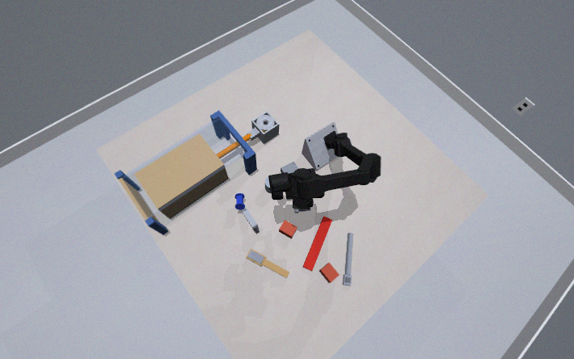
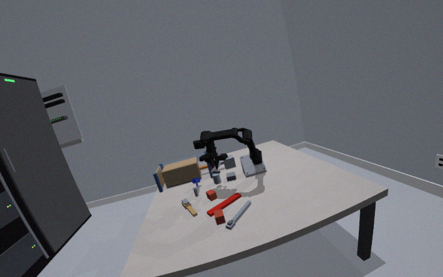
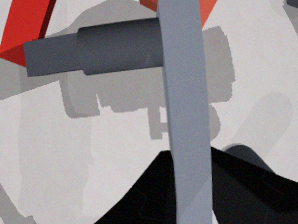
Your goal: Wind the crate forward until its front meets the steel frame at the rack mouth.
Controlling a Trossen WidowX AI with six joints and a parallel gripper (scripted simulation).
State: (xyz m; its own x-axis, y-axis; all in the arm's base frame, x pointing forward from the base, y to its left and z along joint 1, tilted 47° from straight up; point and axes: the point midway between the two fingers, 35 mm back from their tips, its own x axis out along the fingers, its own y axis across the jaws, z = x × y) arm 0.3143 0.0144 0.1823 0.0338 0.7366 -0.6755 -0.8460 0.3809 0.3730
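My gripper tip is now 2 cm to the left of the red-knobbed handle and 1 cm below it. From my gripper tip the other things lie so: red knob: 6 cm to the right, 1 cm above; blue-knobbed handle: 17 cm ahead, 9 cm to the right, 13 cm below; grey block: 9 cm behind, 14 cm to the right, 14 cm below.
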